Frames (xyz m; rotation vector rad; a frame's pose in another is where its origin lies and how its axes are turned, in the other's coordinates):
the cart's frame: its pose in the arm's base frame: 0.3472 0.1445 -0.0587 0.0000 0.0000 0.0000
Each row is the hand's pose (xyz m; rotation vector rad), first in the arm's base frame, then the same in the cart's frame.
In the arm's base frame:
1: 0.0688 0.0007 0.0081 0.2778 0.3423 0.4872
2: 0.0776 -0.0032 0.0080 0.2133 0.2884 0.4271
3: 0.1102 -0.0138 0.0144 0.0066 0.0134 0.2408
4: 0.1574 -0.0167 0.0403 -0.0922 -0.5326 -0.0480
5: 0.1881 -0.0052 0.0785 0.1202 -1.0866 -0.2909
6: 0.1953 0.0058 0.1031 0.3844 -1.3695 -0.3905
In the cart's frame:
1: -0.2784 -0.1438 0.0668 0.2778 0.3423 0.4872
2: -0.2696 -0.1477 0.0667 0.2133 0.2884 0.4271
3: -0.2370 -0.1583 0.0731 0.0066 0.0134 0.2408
4: -0.1898 -0.1612 0.0990 -0.0922 -0.5326 -0.0480
5: -0.1591 -0.1497 0.1372 0.1202 -1.0866 -0.2909
6: -0.1519 -0.1387 0.1618 0.3844 -1.3695 -0.3905

